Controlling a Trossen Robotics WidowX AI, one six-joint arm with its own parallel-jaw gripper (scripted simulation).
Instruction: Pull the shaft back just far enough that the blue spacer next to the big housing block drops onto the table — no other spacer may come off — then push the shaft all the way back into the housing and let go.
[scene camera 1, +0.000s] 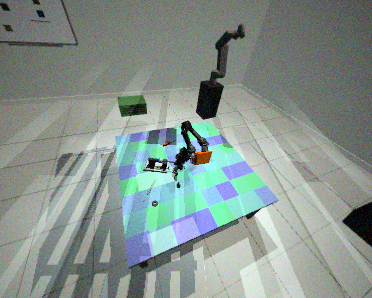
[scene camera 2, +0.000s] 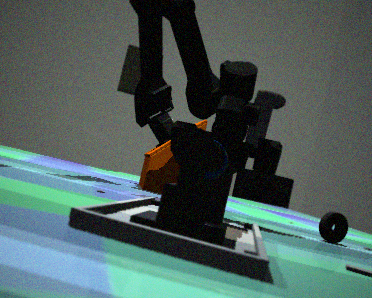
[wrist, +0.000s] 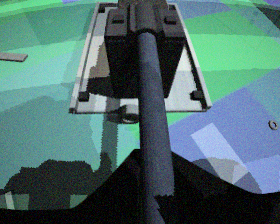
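Observation:
My gripper (scene camera 2: 213, 181) is visible, likewise in the wrist view (wrist: 149, 155). A dark block (scene camera 2: 187, 222) is visible, with the wrist view also showing the block (wrist: 107, 76).

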